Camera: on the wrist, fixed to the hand. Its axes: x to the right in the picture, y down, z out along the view.
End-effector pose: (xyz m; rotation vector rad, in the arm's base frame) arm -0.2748 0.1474 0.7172 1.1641 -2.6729 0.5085
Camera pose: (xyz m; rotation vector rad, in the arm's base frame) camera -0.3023 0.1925 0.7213 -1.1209 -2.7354 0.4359
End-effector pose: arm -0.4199 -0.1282 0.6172 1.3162 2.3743 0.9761
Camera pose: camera -0.3931 -0.1280 0.6629 -2.3584 -0.6920 -1.2574
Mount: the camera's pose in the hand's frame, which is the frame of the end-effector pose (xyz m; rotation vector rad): -0.0105 0.0479 -0.0201 -0.1987 0.2375 1.5423
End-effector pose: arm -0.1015 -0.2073 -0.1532 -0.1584 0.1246 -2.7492
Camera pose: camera -0.0767 -0.2462 -0.1793 0.1680 0.3821 -1.2005
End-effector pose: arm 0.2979 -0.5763 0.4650 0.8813 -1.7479 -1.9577
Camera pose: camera 0.3127 -0.5922 0.5133 -0.3376 -1.2734 -0.8531
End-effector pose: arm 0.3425 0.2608 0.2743 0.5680 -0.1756 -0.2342
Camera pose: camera 0.3452 0.3130 0.2829 0.1396 -0.3084 1.2938
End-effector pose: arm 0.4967 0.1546 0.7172 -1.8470 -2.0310 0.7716
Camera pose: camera 0.5487 0.1498 0.7081 2.9663 0.1853 -0.4762
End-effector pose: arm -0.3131 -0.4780 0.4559 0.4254 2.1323 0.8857
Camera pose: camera -0.3212 -0.4593 0.5048 -1.9195 -1.4858 -1.8558
